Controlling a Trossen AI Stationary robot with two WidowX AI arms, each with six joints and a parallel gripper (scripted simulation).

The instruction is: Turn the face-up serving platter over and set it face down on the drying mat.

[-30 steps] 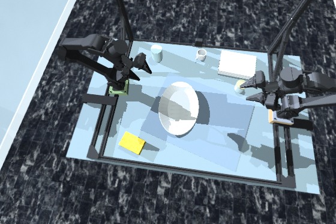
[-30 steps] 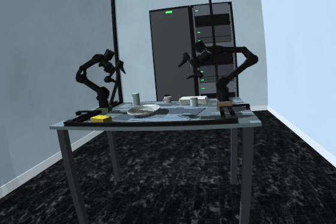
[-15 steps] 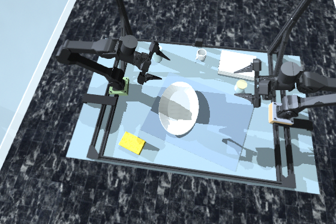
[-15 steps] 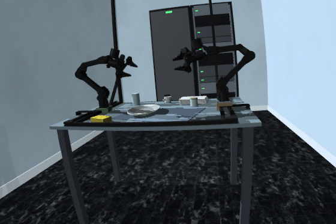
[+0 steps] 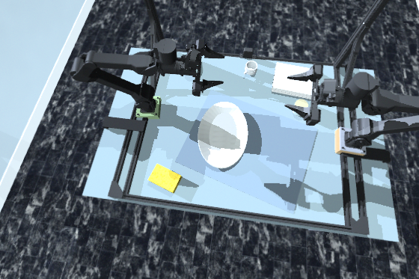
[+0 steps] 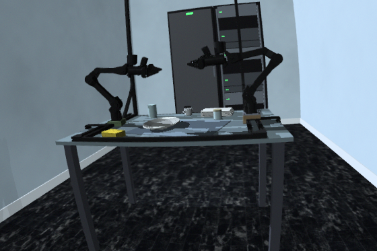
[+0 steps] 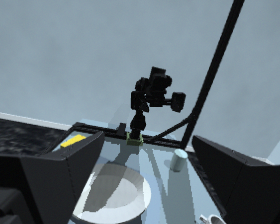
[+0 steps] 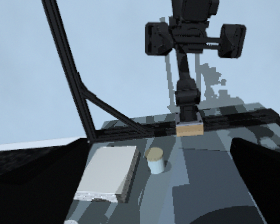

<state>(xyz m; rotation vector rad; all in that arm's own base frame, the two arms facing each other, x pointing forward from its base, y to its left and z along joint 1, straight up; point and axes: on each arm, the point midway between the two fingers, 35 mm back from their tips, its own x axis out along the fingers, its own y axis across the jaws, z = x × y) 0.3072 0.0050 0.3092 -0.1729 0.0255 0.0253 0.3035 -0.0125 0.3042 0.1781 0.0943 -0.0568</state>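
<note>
The white oval serving platter lies 330 mm below my right hand, 110 mm ahead of it and 50 mm to the left of it. Round my right hand: white folded stack 340 mm to the left, 320 mm below, 220 mm behind; blue drying mat 340 mm below, 170 mm to the left, 130 mm ahead; white mug 310 mm below, 240 mm behind, 120 mm to the left.
Now: left hand 5 cm short of the white oval serving platter, 22 cm to the left of it and 35 cm above it. The rest, counted from my left hand: white folded stack 27 cm behind, 7 cm to the left, 34 cm below; then blue drying mat 8 cm ahead, 11 cm to the right, 36 cm below; then white mug 29 cm behind, 15 cm to the right, 34 cm below.
</note>
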